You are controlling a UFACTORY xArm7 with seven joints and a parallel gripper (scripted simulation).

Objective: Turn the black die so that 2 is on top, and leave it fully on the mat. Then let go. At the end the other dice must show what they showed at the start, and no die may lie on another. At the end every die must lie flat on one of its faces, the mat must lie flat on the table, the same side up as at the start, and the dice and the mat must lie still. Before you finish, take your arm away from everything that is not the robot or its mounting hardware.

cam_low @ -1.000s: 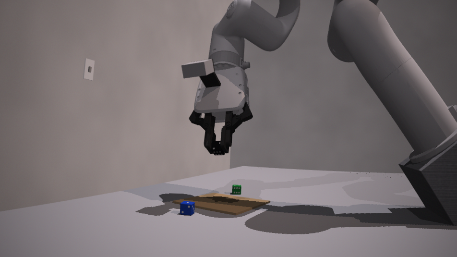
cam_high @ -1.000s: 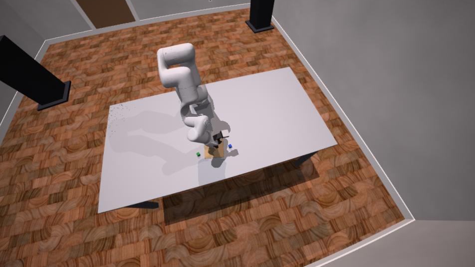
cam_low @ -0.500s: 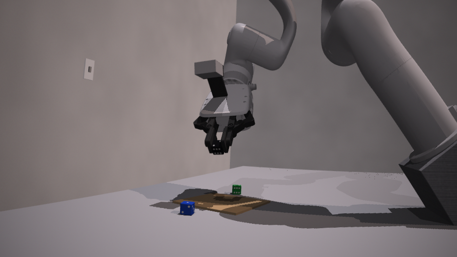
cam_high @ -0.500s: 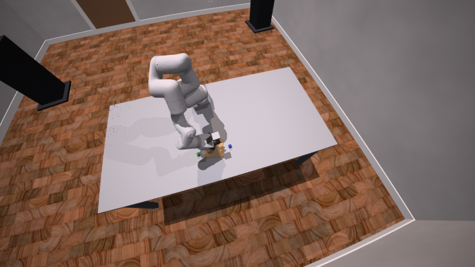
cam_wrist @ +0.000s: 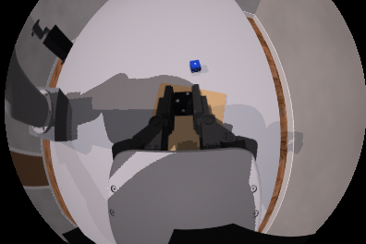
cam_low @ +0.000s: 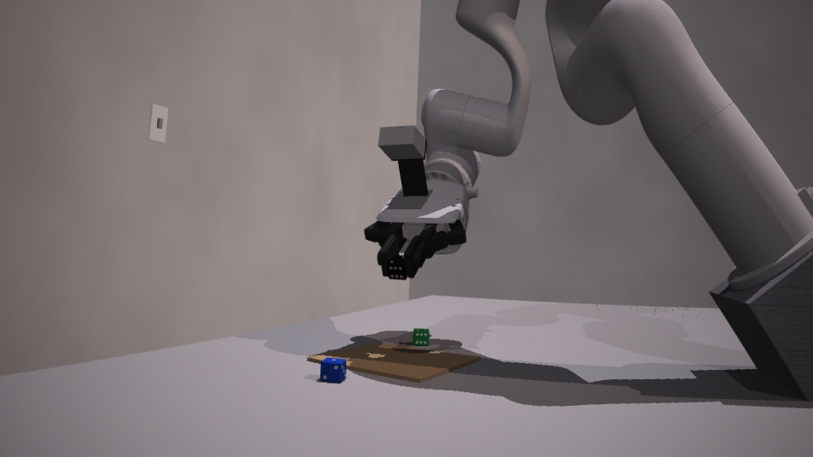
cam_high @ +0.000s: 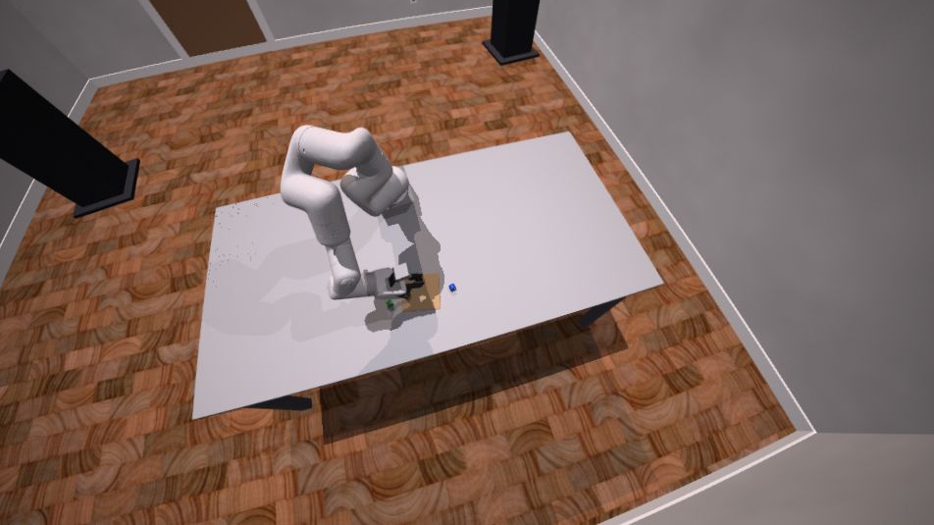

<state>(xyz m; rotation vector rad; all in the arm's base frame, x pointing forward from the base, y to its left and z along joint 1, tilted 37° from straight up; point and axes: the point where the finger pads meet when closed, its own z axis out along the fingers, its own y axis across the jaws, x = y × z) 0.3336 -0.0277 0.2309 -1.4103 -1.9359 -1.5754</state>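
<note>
Right now the tan mat is 12 cm below my hand. Also, from my hand: black die 1 cm to the left, 1 cm below; green die 12 cm to the right, 11 cm below; blue die 3 cm ahead, 12 cm to the left, 11 cm below.
</note>
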